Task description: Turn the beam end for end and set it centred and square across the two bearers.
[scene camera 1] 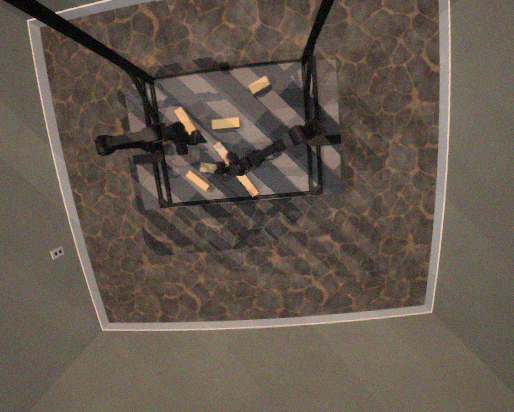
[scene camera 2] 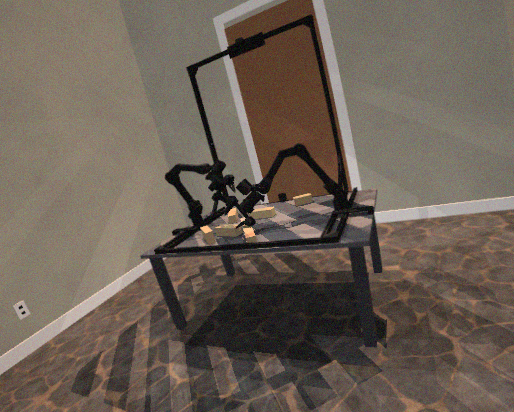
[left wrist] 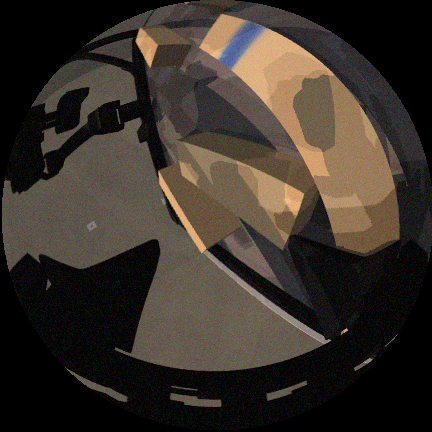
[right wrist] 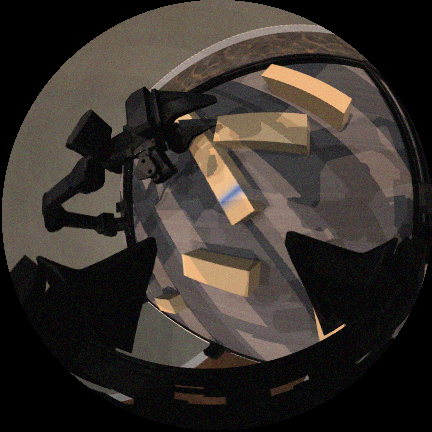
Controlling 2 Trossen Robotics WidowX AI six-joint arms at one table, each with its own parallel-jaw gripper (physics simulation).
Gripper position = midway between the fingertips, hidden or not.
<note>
The left gripper (left wrist: 225,244) is open and touches a beam (left wrist: 340,147). The right gripper (right wrist: 222,241) is open, with nothing in its grasp.
The beam also shows in the right wrist view (right wrist: 239,202). The left gripper also shows in the right wrist view (right wrist: 216,111).
</note>
